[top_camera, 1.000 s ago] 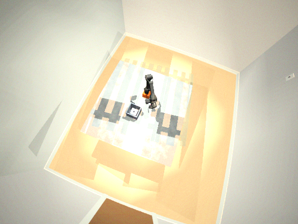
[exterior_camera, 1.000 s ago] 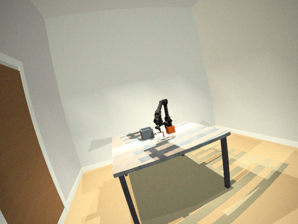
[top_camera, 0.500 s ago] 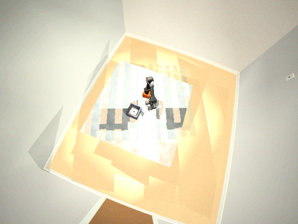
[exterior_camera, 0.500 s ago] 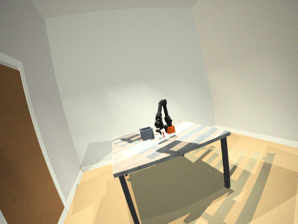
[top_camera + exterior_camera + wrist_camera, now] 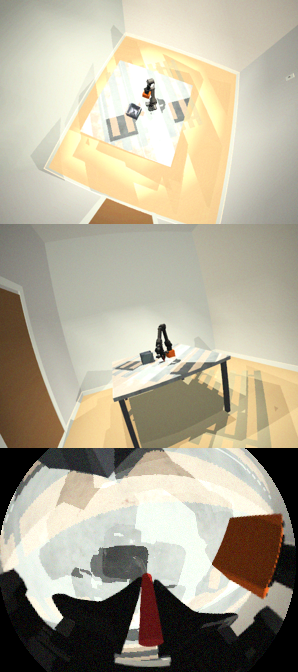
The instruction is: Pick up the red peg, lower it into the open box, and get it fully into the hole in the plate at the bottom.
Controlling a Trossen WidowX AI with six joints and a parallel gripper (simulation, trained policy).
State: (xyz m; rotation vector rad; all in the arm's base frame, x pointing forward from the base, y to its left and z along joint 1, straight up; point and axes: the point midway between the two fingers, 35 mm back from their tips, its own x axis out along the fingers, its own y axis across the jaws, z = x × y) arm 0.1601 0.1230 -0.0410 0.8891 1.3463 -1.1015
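My gripper tip is now 18 cm short of the pale plate, 18 cm to the left of it and 3 cm below it. Round my gripper tip: red peg 3 cm above.
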